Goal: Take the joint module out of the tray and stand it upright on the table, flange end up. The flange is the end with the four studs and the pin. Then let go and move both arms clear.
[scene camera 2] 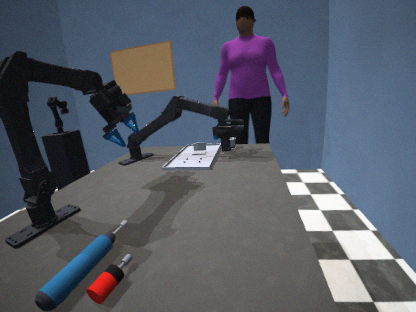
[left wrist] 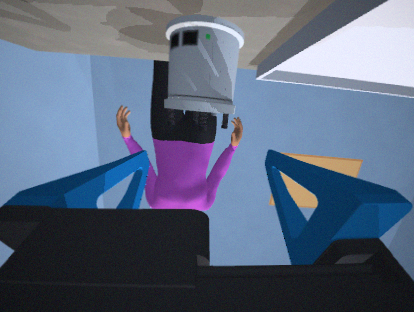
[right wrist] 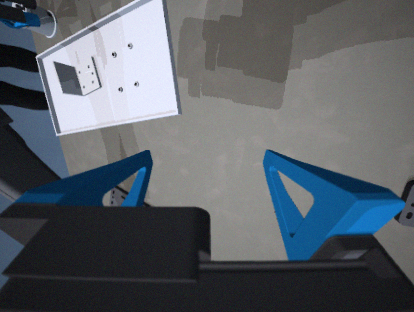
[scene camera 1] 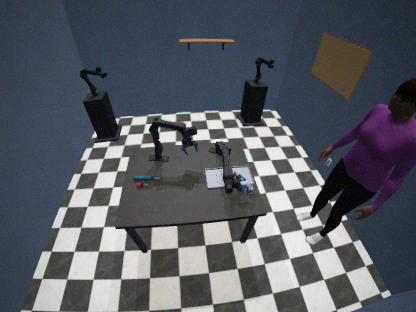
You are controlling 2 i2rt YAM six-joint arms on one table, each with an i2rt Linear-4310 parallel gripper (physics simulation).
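Frame: origin at the left arm's base, x ahead, y left, z up, level; millimetres.
Seen in the pictures: left gripper, fingertip midpoint: (left wrist: pixel 207 156) (right wrist: pixel 4 1) (scene camera 1: pixel 247 184); right gripper, fingertip midpoint: (scene camera 2: pixel 131 139) (right wrist: pixel 207 156) (scene camera 1: pixel 192 153); left arm's base at its link origin: (scene camera 2: pixel 136 159); right arm's base at its link origin: (scene camera 2: pixel 46 224) (scene camera 1: pixel 158 158).
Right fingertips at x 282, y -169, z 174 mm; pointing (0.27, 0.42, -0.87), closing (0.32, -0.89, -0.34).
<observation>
Offsets run from my right fingertips to a thing's middle.
The grey joint module {dx +94, dy +567, dz -137 mm} (left wrist: pixel 203 66) stands on the table just past the tray's corner, with its stud end pointing away from the table top. The left wrist view is upside down. The module shows small in scene camera 1 (scene camera 1: pixel 250 187) and in scene camera 2 (scene camera 2: pixel 232 142). My left gripper (left wrist: pixel 207 156) is open and empty, a short way back from the module, and also shows in scene camera 1 (scene camera 1: pixel 244 183). My right gripper (scene camera 1: pixel 190 149) (scene camera 2: pixel 121 130) is open and empty, raised above the table's far side. The white tray (scene camera 1: pixel 229 176) lies flat.
A small grey bracket {dx +2, dy +389, dz -142 mm} (right wrist: pixel 77 77) stands in the tray {dx +3, dy +362, dz -166 mm} (right wrist: pixel 113 71). A blue screwdriver {dx +304, dy -322, dz -154 mm} (scene camera 1: pixel 144 177) and a red one {dx +386, dy -317, dz -157 mm} (scene camera 1: pixel 141 185) lie at the table's left. A person in purple (scene camera 2: pixel 250 77) stands beyond the table edge nearest the module.
</observation>
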